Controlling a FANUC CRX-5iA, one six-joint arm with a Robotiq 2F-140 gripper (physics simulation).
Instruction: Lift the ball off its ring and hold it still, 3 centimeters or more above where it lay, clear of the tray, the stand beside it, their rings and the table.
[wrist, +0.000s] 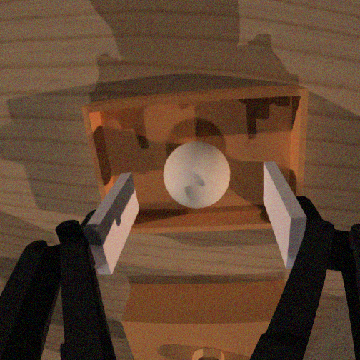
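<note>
The pale ball (196, 174) rests inside the orange-brown tray (195, 93), near its middle; the ring under it is hidden by the ball. My gripper (197, 186) is open and empty. Its two pale pads stand left and right of the ball in the view, with a visible gap on each side, and overlap the lower side of the tray in the picture. The view looks down, so the height of the fingertips relative to the ball and the tray rim is hard to tell.
The orange-brown stand (200, 302) is beside the tray, at the bottom of the view, partly cut off. Its small ring (208, 352) shows at the bottom edge. The wooden table (40, 60) lies around both, with dark shadows across it.
</note>
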